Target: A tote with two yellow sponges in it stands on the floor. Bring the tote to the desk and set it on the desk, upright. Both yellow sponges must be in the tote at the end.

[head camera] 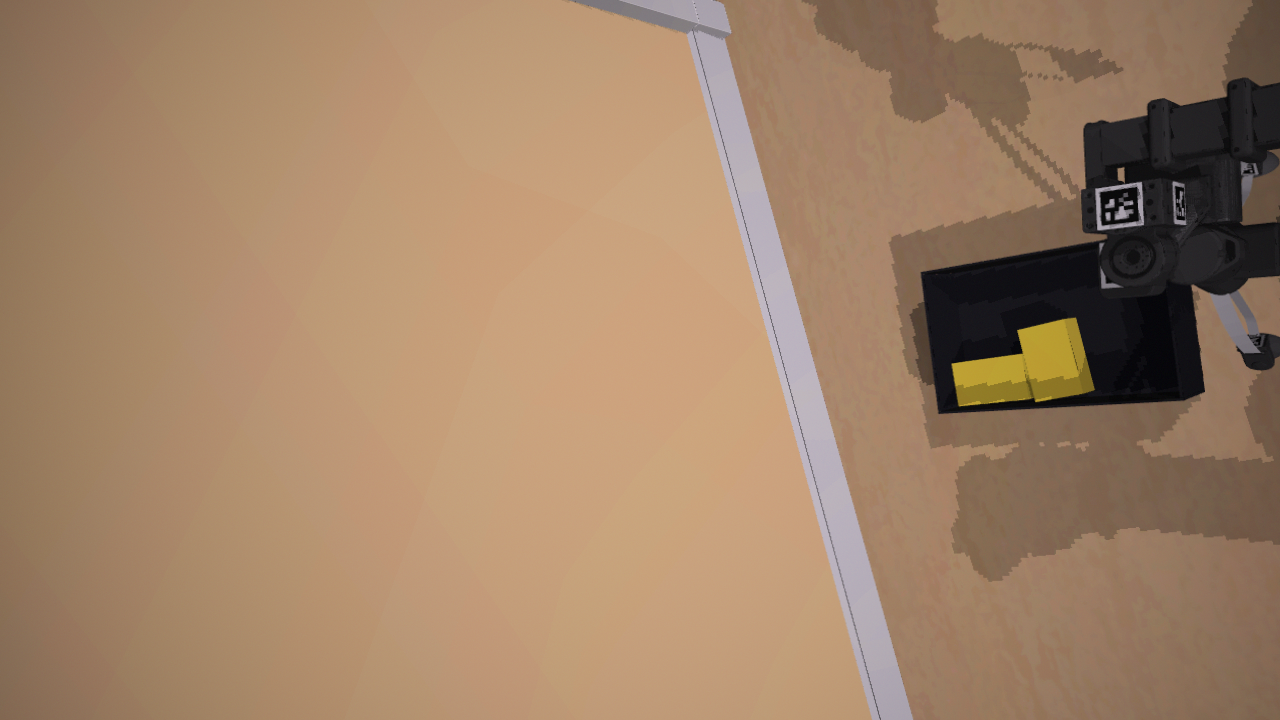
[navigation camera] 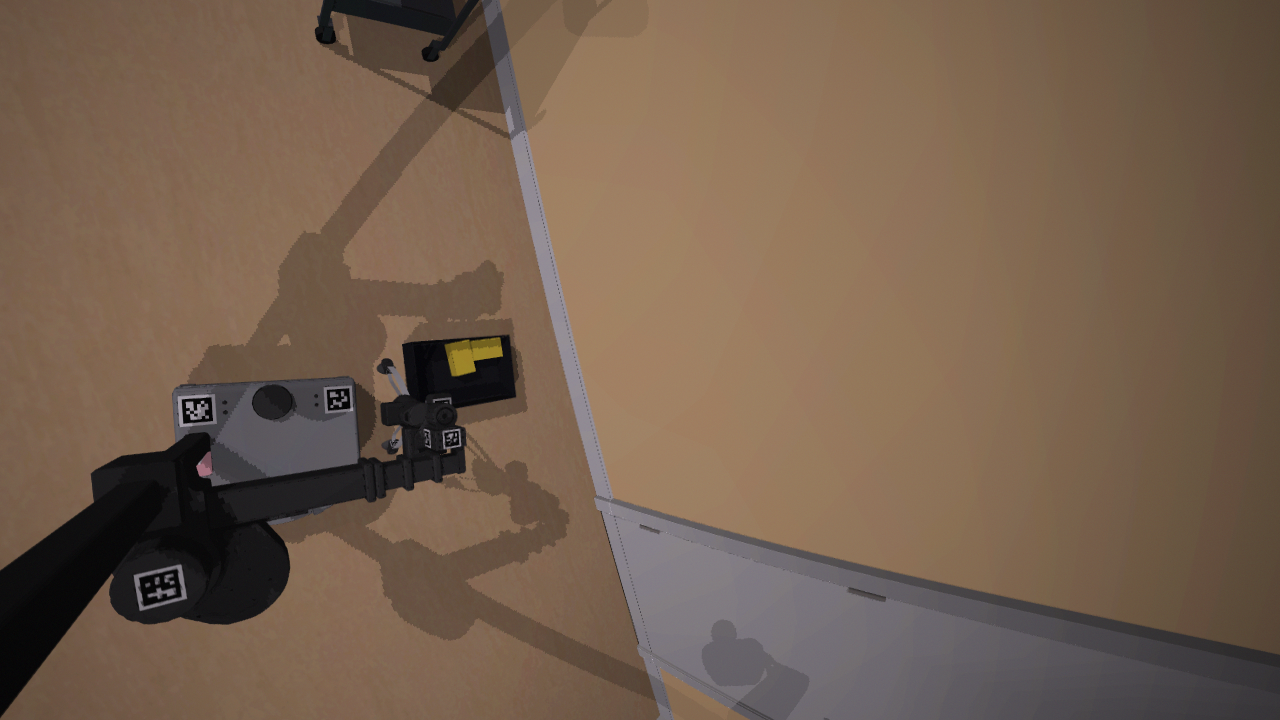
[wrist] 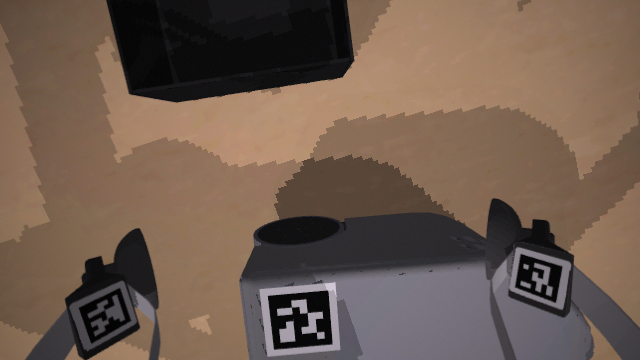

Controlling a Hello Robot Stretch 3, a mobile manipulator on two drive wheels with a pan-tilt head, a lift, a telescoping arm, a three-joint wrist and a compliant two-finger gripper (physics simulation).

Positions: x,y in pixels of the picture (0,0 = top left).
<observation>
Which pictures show my gripper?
The head camera view, the navigation camera view and the wrist view: all of them.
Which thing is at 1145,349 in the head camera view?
A black tote.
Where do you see a grey door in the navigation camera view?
746,622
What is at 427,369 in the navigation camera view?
A black tote.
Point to my gripper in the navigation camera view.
At 386,406
</observation>
